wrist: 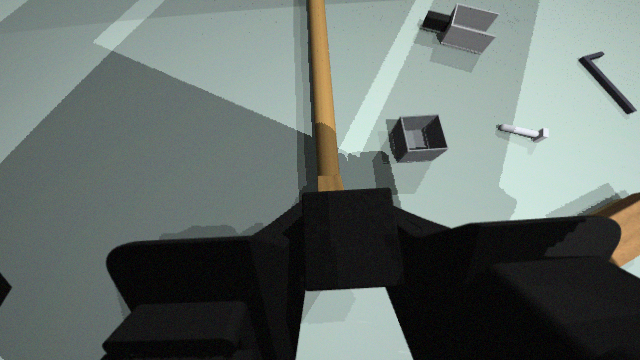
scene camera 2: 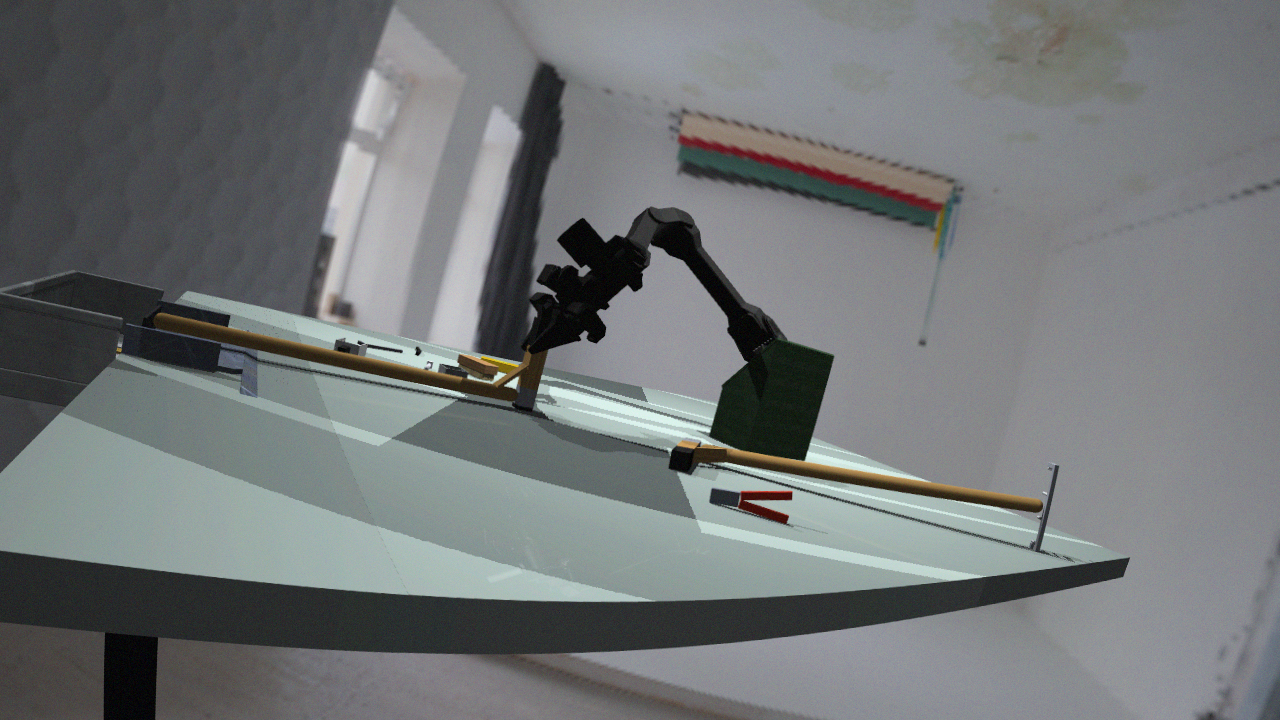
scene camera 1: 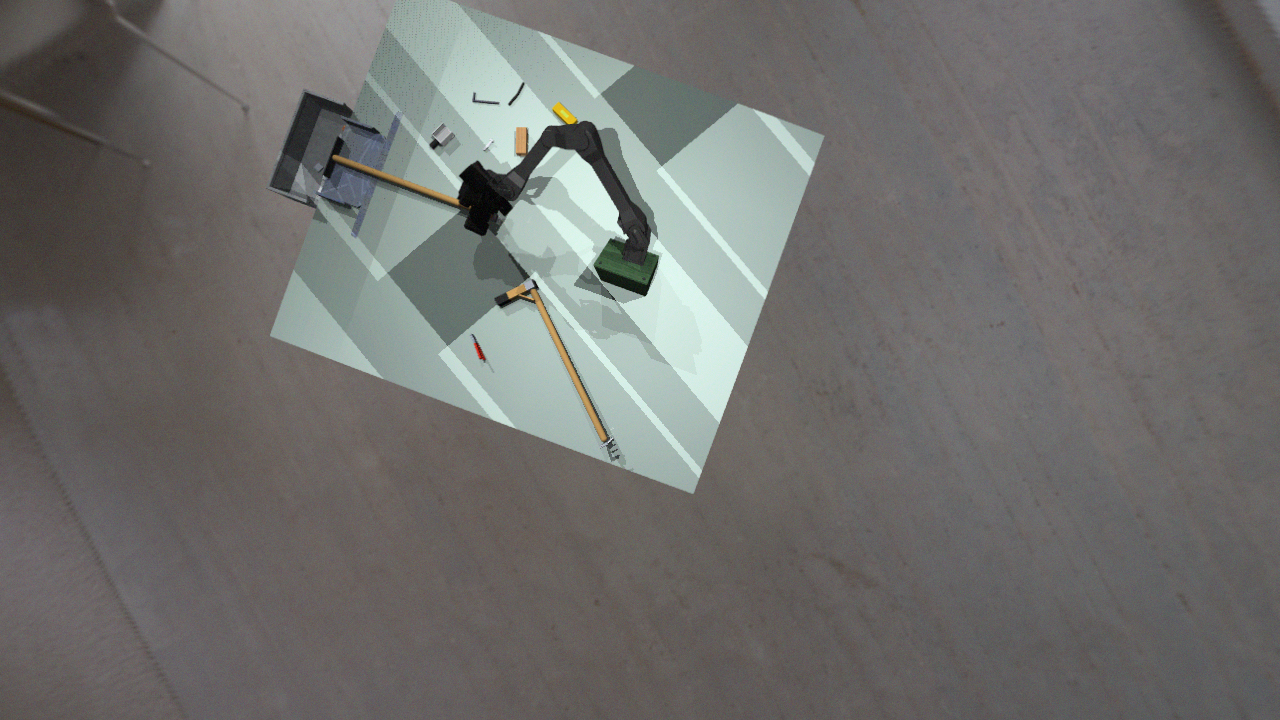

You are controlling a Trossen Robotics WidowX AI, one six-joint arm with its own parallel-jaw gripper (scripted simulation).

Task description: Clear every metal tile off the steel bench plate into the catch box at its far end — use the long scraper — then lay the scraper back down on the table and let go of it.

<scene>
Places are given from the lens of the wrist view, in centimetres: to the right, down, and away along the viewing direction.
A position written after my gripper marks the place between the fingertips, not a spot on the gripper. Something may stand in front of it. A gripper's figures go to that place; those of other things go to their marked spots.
my gripper (wrist: 335, 203): 1, 1, 11
long scraper (wrist: 350, 237): 1, 2, 5
grey box (wrist: 416, 138): 11, -5, 22
The marked spots on the long scraper and the grey box are 21 cm apart.
</scene>
